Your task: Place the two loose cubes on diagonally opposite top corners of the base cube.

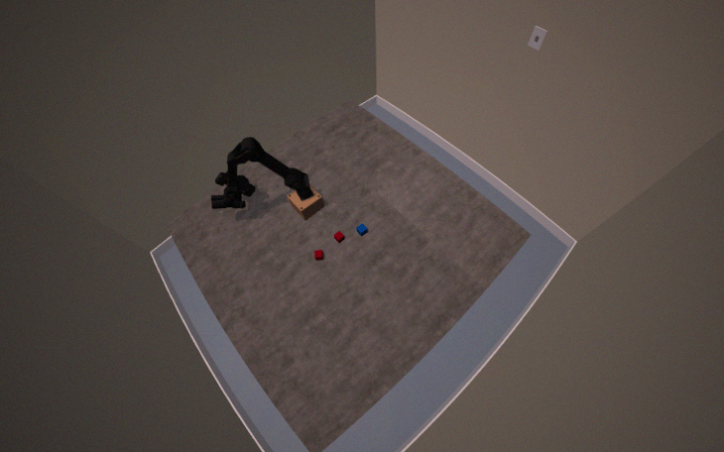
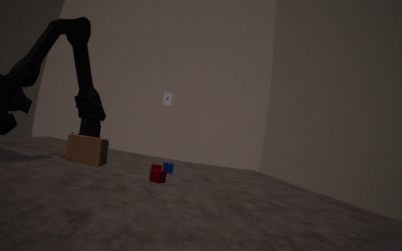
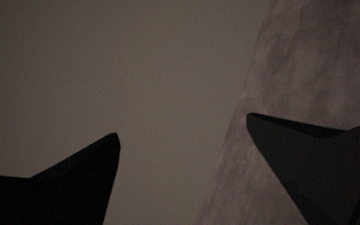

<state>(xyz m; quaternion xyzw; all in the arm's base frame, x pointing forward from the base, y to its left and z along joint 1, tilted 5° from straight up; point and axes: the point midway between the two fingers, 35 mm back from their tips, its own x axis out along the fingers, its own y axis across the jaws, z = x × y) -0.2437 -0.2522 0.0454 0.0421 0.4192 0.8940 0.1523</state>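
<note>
Now: gripper tip 55 cm short of the blue cube, 37 cm to the right of it and 11 cm above it.
</note>
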